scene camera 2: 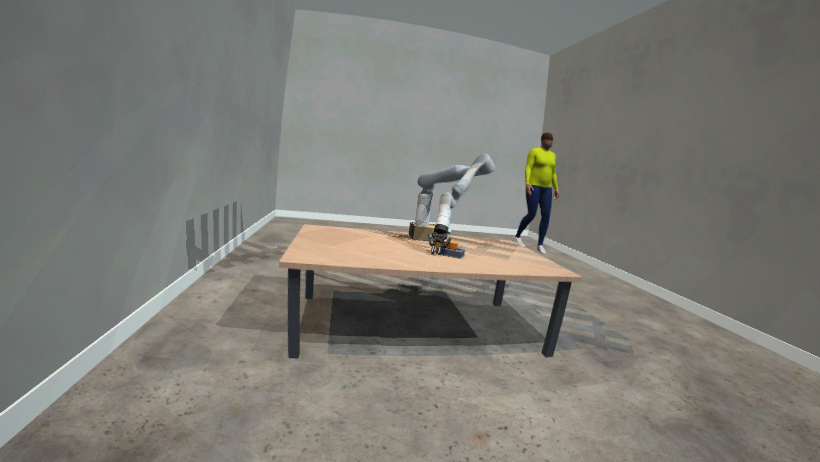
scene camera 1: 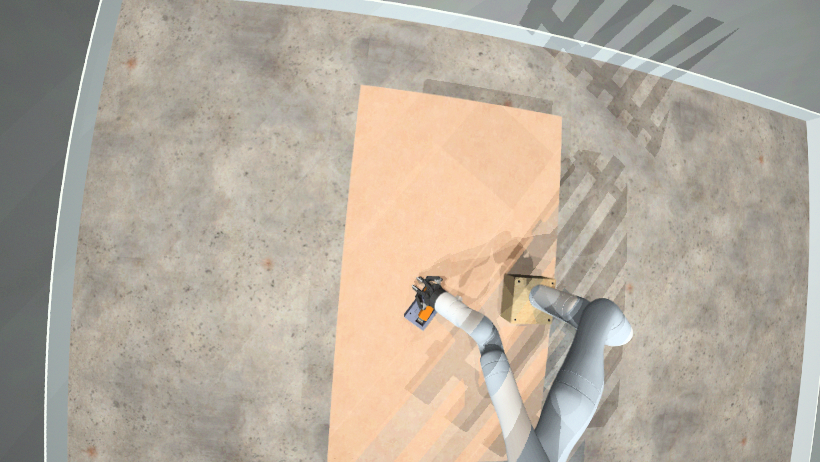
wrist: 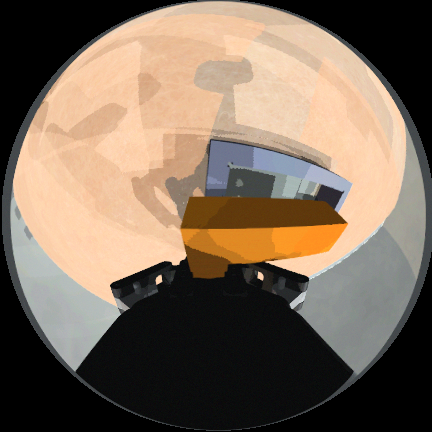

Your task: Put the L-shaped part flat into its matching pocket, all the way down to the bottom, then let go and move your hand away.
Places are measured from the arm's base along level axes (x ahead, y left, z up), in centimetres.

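Pixels of known places: gripper, fingertip midpoint: (scene camera 2: 435, 253) (scene camera 1: 415, 281); arm's base, origin of the base link: (scene camera 2: 421, 224) (scene camera 1: 539, 296).
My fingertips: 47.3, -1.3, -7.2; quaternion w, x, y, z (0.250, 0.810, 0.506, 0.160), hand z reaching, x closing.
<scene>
Ahead of a thing's pixels: the offset from my fingertips to its top centre, as dx, dy, dz. "pt": to the spot under its first point. Level surfaces: height alone.
The orange L-shaped part {-4.2, +6.8, +5.8} (scene camera 1: 425, 313) (scene camera 2: 452, 245) (wrist: 270, 241) is held in my gripper (scene camera 1: 424, 291) (scene camera 2: 437, 247) (wrist: 209, 256), which is shut on its short leg. Its long arm reaches out to the right in the wrist view. The blue-grey block {-4.2, +9.6, +2.5} (scene camera 1: 411, 315) (scene camera 2: 454, 253) (wrist: 217, 162) with the dark pocket {pt -6.7, +7.9, -0.7} (wrist: 252, 183) lies on the table. The part is over the block, and in scene camera 2 it shows above the block's top. In the wrist view it covers the near side of the block and part of the pocket. The size of the gap is unclear.
The tan table {dz -1.1} (scene camera 1: 453, 172) (scene camera 2: 355, 252) carries the block. A wooden box (scene camera 1: 516, 312) (scene camera 2: 421, 231) stands under the arm's base. A person (scene camera 2: 541, 169) in a yellow-green top stands behind the table at the right. Arm shadows cross the table.
</scene>
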